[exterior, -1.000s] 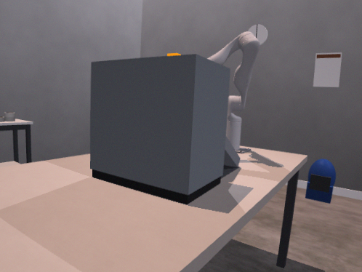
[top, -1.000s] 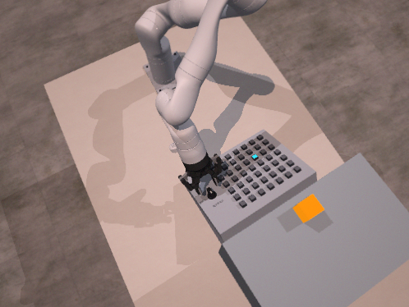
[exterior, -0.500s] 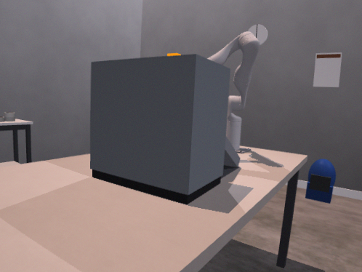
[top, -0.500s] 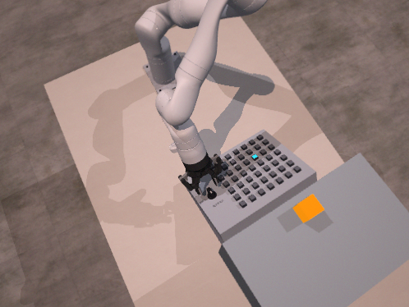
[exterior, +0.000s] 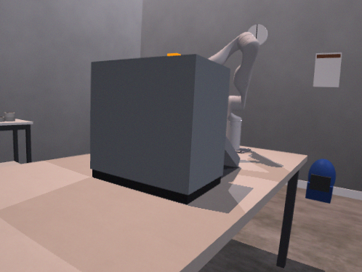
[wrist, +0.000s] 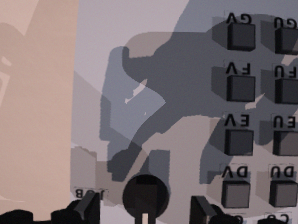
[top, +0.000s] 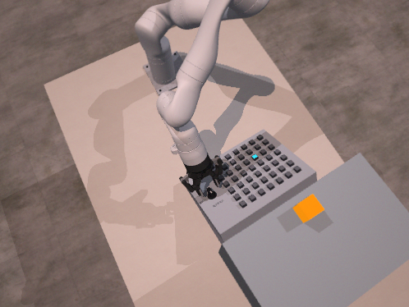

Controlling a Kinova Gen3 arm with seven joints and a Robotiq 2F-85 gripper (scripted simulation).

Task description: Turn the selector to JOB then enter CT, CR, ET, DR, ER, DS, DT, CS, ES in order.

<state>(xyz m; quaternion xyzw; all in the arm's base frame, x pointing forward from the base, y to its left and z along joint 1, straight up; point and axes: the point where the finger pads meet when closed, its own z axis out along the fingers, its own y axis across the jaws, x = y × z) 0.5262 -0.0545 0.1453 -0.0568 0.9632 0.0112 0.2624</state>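
Right now the black selector knob is 2 cm ahead of my hand and 2 cm below it. The rest, counted from my hand: sloped keypad panel: 3 cm ahead, 12 cm to the left, 7 cm below.
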